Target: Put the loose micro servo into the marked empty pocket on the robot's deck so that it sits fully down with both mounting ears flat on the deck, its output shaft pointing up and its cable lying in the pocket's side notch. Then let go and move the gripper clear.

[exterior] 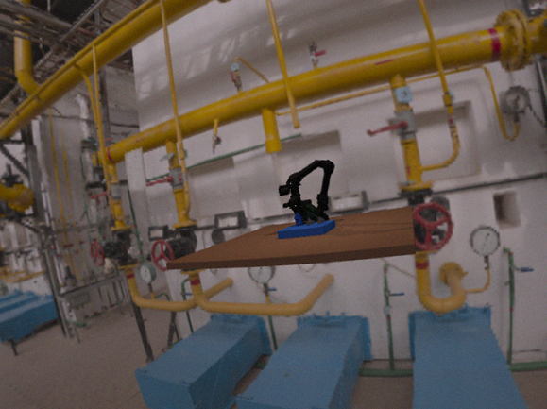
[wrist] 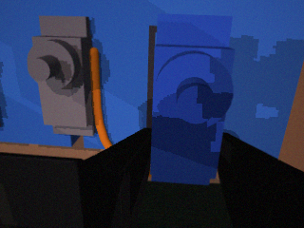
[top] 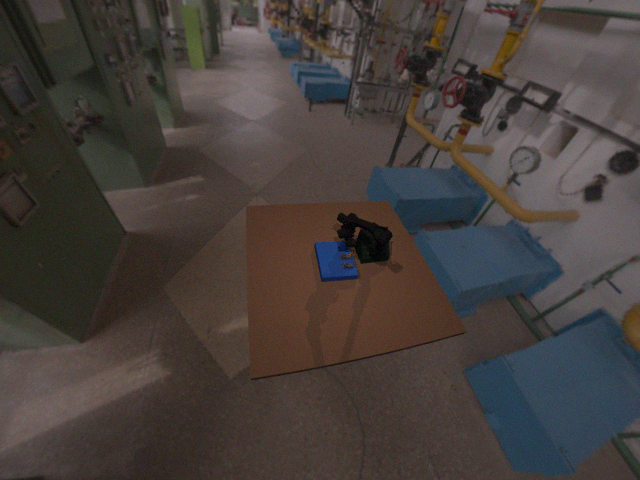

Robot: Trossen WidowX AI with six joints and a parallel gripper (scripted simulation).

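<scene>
Now: the blue robot deck 13 cm ahead of my gripper tip, 8 cm below it and 6 cm to the left of it.
</scene>
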